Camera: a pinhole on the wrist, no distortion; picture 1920 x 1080 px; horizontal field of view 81.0 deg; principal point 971.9 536.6 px. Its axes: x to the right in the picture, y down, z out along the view. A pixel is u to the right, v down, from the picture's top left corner.
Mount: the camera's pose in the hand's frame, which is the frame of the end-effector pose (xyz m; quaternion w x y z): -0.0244 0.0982 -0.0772 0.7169 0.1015 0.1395 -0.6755
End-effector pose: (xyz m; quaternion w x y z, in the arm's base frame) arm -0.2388 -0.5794 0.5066 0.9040 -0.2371 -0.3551 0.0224
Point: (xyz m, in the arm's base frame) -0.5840 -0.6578 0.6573
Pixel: 1317.2 41.1
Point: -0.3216 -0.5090 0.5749
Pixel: 994.9 569.8
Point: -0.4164 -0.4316 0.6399
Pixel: 745.1 499.6
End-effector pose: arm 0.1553 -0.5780 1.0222 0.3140 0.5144 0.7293 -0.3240
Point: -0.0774 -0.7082 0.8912
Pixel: 1787.0 831.7
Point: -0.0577 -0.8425 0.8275
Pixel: 1442.4 662.0
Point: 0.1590 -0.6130 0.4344
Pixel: outside the picture
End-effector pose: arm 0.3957 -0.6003 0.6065 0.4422 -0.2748 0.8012 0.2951
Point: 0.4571 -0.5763 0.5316
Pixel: 1430.5 762.6
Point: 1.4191 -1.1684 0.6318
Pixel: outside the picture
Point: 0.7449 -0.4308 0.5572
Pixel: 1170.9 153.7
